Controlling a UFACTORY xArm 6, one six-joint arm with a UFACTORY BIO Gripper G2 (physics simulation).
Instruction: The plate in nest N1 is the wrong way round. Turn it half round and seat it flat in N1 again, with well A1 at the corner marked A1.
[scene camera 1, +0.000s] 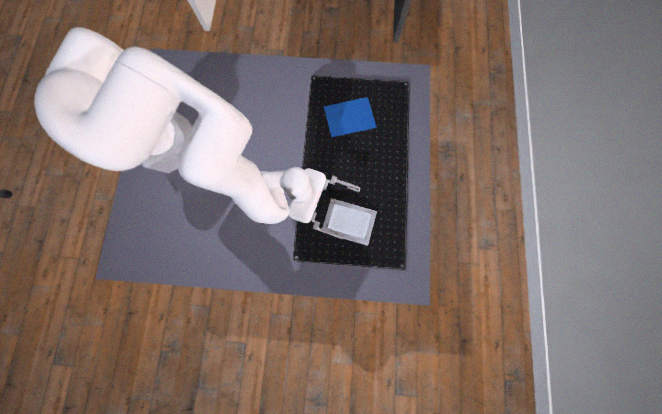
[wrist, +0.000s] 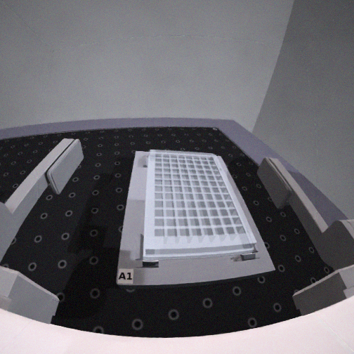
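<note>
The pale, clear well plate (scene camera 1: 350, 221) (wrist: 192, 200) lies in the grey nest (scene camera 1: 372, 228) (wrist: 131, 220), its long side running away from the wrist camera. Small dark stops show at the plate's near end. The A1 label (wrist: 125, 276) is on the nest's near left corner in the wrist view. Which plate corner holds well A1 cannot be told. My gripper (scene camera 1: 354, 213) (wrist: 171, 175) is open and empty, above the nest. In the wrist view, its fingers stand wide to the left and right of the plate, apart from it.
The nest stands on a black perforated board (scene camera 1: 390, 165) (wrist: 100, 175) on a grey-violet mat (scene camera 1: 250, 270) (wrist: 225, 129). A blue rectangle (scene camera 1: 350, 117) lies on the board's far part. A grey wall (scene camera 1: 600, 200) (wrist: 140, 60) stands beyond the mat.
</note>
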